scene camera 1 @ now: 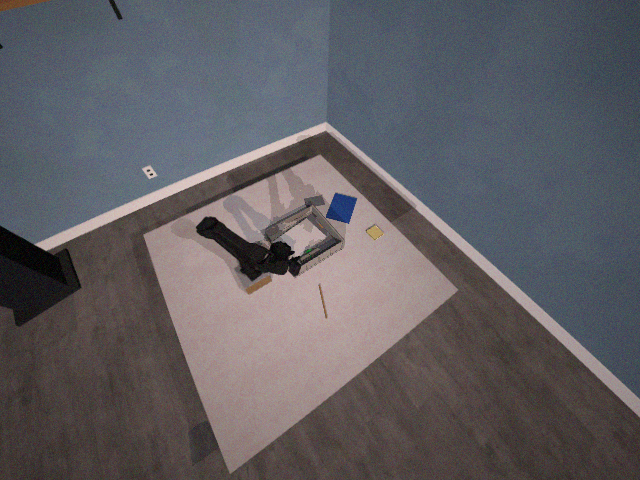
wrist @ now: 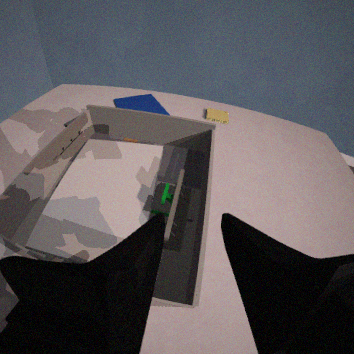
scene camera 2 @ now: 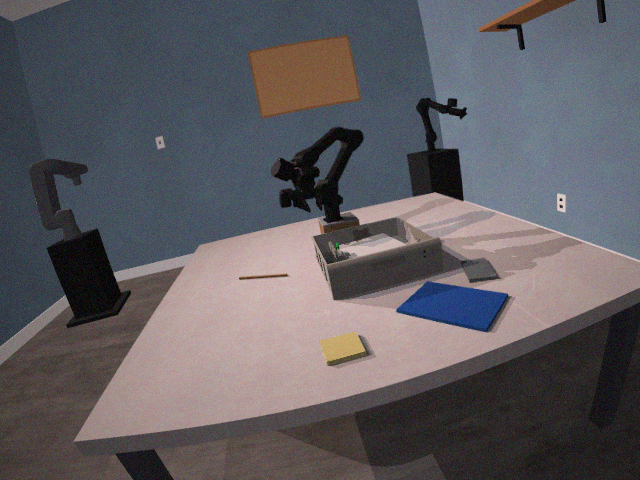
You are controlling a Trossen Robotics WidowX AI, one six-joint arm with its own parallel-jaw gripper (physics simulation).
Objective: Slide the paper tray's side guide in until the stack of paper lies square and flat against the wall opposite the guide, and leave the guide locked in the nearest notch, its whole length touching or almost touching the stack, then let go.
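Places are measured from the arm's base along level axes (x up, y left, z back), in millimetres.
Pixels of known places: gripper, fingertip midpoint: (scene camera 1: 297,254) (wrist: 192,219) (scene camera 2: 315,210); arm's base, origin of the base link: (scene camera 1: 253,273) (scene camera 2: 333,219).
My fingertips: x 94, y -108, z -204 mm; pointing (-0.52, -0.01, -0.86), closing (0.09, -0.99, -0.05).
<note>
Ahead of a thing's pixels: the offset from my fingertips to its top centre.
The grey paper tray @[dz -132, dx -81, dy +108 mm] (scene camera 1: 323,258) (scene camera 2: 382,269) (wrist: 150,125) lies on the table. A white paper stack @[dz -113, dx -136, dy +132 mm] (scene camera 1: 299,234) (scene camera 2: 379,242) (wrist: 107,172) lies in it, toward the left wall in the wrist view. The upright side guide @[dz -88, dx -95, dy +16 mm] (wrist: 174,207) stands right of the stack, a dark strip of tray floor between them. Its green latch @[dz -89, dx -95, dy +26 mm] (scene camera 1: 308,250) (scene camera 2: 337,246) (wrist: 166,194) is on the stack side. My gripper (scene camera 1: 295,266) (scene camera 2: 295,205) (wrist: 192,219) is open and empty, raised above the tray's near end. In the wrist view, the left finger covers the ground beside the guide's near end. Shadows blur the stack's edges.
A blue folder @[dz -478, dx -168, dy +150 mm] (scene camera 1: 341,207) (scene camera 2: 454,305) (wrist: 141,104) and a yellow pad @[dz -486, dx -165, dy -118 mm] (scene camera 1: 374,231) (scene camera 2: 343,348) (wrist: 217,116) lie beyond the tray. A grey flat block @[dz -382, dx -166, dy +305 mm] (scene camera 1: 314,199) (scene camera 2: 479,270) lies beside it. A thin brown stick @[dz +25, dx -170, dy -212 mm] (scene camera 1: 323,300) (scene camera 2: 263,276) lies on the other side.
</note>
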